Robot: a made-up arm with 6 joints. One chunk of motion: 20 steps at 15 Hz.
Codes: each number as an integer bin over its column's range. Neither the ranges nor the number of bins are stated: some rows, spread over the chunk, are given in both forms.
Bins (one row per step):
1: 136 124 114 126 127 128
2: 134 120 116 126 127 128
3: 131 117 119 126 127 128
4: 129 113 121 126 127 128
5: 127 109 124 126 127 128
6: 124 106 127 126 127 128
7: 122 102 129 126 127 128
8: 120 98 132 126 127 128
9: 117 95 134 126 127 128
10: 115 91 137 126 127 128
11: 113 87 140 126 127 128
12: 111 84 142 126 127 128
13: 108 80 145 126 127 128
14: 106 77 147 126 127 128
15: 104 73 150 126 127 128
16: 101 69 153 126 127 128
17: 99 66 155 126 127 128
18: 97 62 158 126 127 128
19: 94 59 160 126 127 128
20: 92 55 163 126 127 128
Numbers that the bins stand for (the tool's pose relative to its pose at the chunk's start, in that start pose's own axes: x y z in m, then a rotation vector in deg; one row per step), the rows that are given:
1: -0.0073 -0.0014 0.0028 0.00 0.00 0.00
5: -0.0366 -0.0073 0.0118 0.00 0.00 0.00
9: -0.0692 -0.0127 0.0209 0.00 0.00 0.00
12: -0.0887 -0.0171 0.0281 0.00 0.00 0.00
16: -0.1213 -0.0229 0.0380 0.00 0.00 0.00
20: -0.1505 -0.0284 0.0470 0.00 0.00 0.00
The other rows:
2: -0.0138 -0.0029 0.0046 0.00 0.00 0.00
3: -0.0236 -0.0041 0.0073 0.00 0.00 0.00
4: -0.0301 -0.0057 0.0091 0.00 0.00 0.00
6: -0.0464 -0.0084 0.0145 0.00 0.00 0.00
7: -0.0529 -0.0100 0.0164 0.00 0.00 0.00
8: -0.0594 -0.0116 0.0191 0.00 0.00 0.00
10: -0.0757 -0.0143 0.0236 0.00 0.00 0.00
11: -0.0822 -0.0159 0.0263 0.00 0.00 0.00
13: -0.0985 -0.0186 0.0308 0.00 0.00 0.00
14: -0.1050 -0.0198 0.0326 0.00 0.00 0.00
15: -0.1115 -0.0214 0.0353 0.00 0.00 0.00
17: -0.1278 -0.0241 0.0398 0.00 0.00 0.00
18: -0.1343 -0.0257 0.0425 0.00 0.00 0.00
19: -0.1440 -0.0269 0.0443 0.00 0.00 0.00

